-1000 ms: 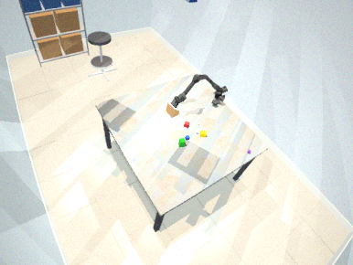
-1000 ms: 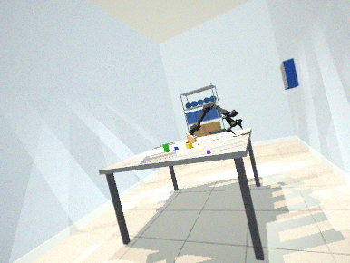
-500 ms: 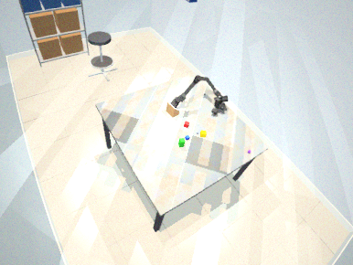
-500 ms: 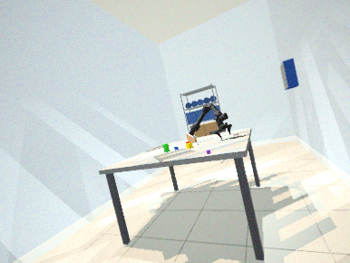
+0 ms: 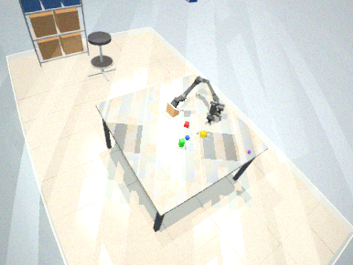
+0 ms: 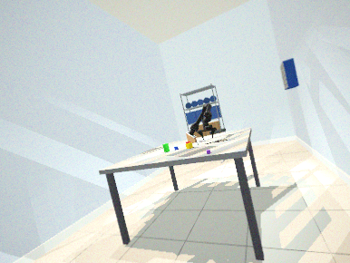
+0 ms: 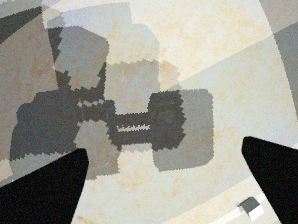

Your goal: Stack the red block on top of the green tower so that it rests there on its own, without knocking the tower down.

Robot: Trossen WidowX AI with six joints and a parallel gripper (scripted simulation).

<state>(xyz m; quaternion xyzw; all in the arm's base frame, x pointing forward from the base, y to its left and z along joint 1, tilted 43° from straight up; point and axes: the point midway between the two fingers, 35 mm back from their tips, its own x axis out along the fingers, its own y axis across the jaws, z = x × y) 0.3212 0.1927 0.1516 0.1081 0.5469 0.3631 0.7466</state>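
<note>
Now: gripper tip 100 mm past the red block, 240 mm to the left of it and 20 mm above it. The rest, counted from my gripper tip: blue block (20 mm ahead, 340 mm to the right, 30 mm below); then yellow block (80 mm ahead, 180 mm to the right, 20 mm below); then small purple block (500 mm ahead, 60 mm to the left, 30 mm below).
</note>
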